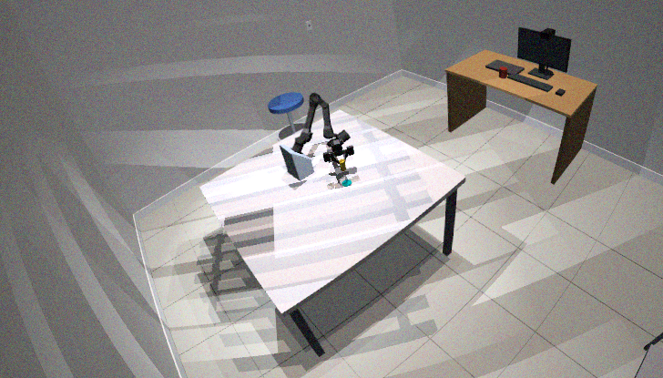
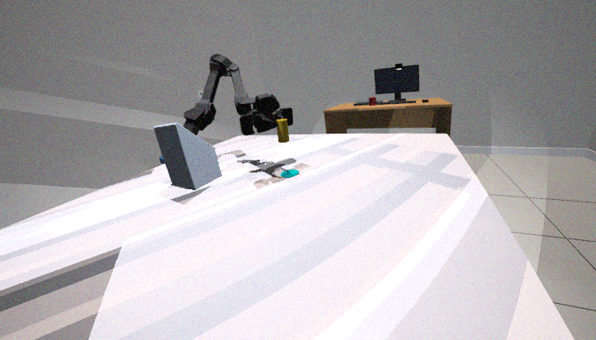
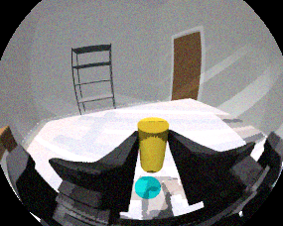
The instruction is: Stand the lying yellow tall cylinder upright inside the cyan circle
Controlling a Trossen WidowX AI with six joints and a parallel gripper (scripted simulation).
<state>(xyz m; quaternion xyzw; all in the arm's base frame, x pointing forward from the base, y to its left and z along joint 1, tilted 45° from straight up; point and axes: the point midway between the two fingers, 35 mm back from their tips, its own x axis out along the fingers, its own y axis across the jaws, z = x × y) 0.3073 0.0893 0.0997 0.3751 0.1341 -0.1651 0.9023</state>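
Now: the cyan circle 160 mm below my gripper tip. From my gripper tip the other things lie so: yellow tall cylinder: 20 mm below.
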